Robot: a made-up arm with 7 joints. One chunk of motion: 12 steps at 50 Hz.
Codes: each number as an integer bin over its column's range. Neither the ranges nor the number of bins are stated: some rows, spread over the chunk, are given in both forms.
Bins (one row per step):
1: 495 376 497 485 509 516 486
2: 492 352 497 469 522 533 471
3: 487 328 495 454 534 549 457
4: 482 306 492 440 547 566 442
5: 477 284 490 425 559 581 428
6: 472 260 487 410 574 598 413
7: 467 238 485 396 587 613 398
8: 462 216 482 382 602 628 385
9: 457 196 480 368 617 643 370
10: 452 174 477 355 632 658 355
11: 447 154 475 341 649 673 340
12: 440 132 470 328 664 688 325
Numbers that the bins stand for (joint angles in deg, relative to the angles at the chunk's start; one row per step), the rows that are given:
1: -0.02 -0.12 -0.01 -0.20 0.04 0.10 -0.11
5: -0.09 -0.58 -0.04 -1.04 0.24 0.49 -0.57
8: -0.15 -0.92 -0.07 -1.65 0.41 0.77 -0.92
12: -0.24 -1.34 -0.12 -2.40 0.66 1.13 -1.40
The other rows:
2: -0.03 -0.24 -0.01 -0.43 0.09 0.20 -0.23
3: -0.05 -0.36 -0.02 -0.64 0.14 0.30 -0.34
4: -0.07 -0.47 -0.03 -0.83 0.19 0.40 -0.46
6: -0.11 -0.70 -0.05 -1.25 0.30 0.59 -0.69
7: -0.13 -0.81 -0.06 -1.45 0.35 0.68 -0.81
9: -0.17 -1.02 -0.08 -1.84 0.47 0.86 -1.04
10: -0.19 -1.13 -0.09 -2.03 0.53 0.95 -1.16
11: -0.21 -1.23 -0.10 -2.22 0.60 1.04 -1.28

